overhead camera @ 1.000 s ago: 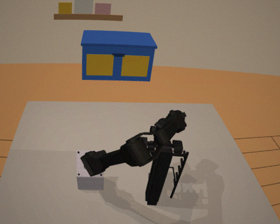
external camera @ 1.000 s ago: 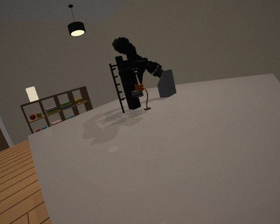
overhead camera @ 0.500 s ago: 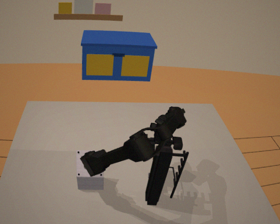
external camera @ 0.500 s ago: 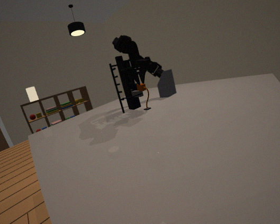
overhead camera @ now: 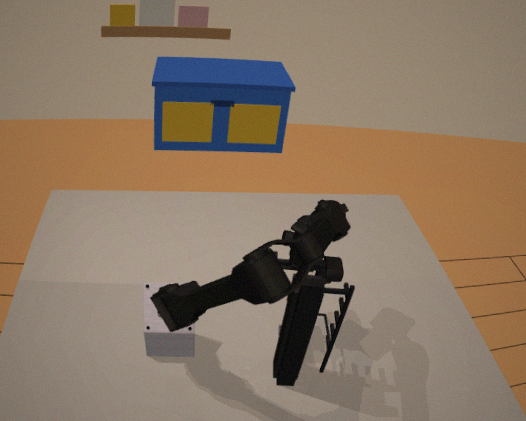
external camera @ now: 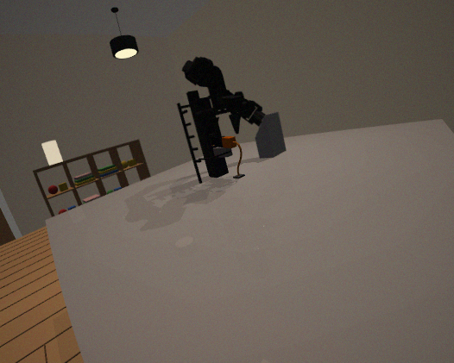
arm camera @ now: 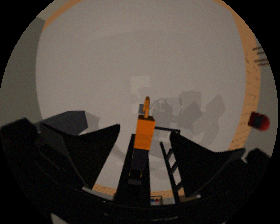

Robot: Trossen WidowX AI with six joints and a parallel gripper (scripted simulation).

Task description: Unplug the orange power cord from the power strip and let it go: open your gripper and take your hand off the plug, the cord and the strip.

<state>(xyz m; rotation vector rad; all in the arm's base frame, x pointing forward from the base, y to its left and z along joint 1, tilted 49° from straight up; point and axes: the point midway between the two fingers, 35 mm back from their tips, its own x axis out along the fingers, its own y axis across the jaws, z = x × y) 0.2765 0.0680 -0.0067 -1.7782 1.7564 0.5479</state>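
The orange plug is 30 mm to the right of my gripper tip and 10 mm below it. The rest, counted from my gripper tip: dark foot: 140 mm below.
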